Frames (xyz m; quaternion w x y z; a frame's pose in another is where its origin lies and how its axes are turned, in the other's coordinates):
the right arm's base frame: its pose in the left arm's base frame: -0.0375 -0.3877 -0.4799 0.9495 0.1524 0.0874 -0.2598
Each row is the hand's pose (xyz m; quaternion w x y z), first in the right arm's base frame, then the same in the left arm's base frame.
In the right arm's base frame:
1: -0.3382 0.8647 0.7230 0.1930 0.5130 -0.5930 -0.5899
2: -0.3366 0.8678 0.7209 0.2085 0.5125 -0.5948 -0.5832
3: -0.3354 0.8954 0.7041 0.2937 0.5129 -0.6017 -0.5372
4: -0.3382 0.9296 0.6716 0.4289 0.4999 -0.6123 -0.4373
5: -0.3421 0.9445 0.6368 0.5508 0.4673 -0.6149 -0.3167
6: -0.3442 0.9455 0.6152 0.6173 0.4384 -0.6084 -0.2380
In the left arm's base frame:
1: 0.1876 0.2359 0.4924 0.0036 0.3109 -0.5896 -0.7455
2: 0.1904 0.2383 0.4908 0.0203 0.3129 -0.5908 -0.7434
3: 0.2043 0.2660 0.4815 0.1137 0.3285 -0.5971 -0.7230
4: 0.2169 0.3062 0.4600 0.2710 0.3427 -0.6072 -0.6637
5: 0.2183 0.3319 0.4319 0.4232 0.3402 -0.6088 -0.5783
6: 0.2151 0.3409 0.4124 0.5107 0.3315 -0.6014 -0.5174

